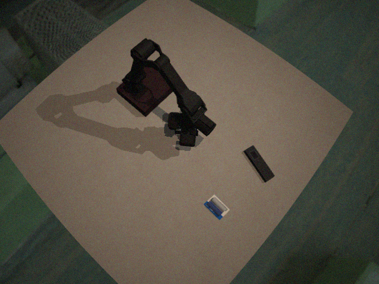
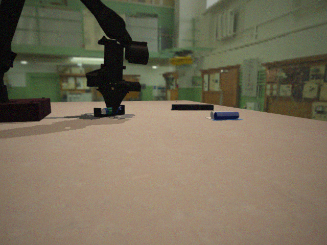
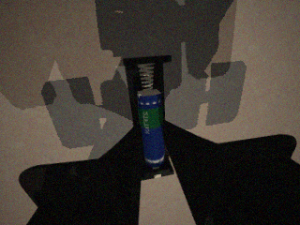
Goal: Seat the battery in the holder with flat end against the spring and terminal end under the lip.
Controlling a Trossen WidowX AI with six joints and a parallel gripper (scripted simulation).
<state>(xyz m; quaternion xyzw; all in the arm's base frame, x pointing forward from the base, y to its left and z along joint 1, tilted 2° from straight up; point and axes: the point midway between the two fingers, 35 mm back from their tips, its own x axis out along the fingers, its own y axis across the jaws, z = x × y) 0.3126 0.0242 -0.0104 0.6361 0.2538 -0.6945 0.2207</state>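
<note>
Right now the battery is 1 cm above my gripper tip. Also, from my gripper tip: black remote-like bar (31 cm ahead, 10 cm to the left, 1 cm above); white card (31 cm ahead, 15 cm to the right).
</note>
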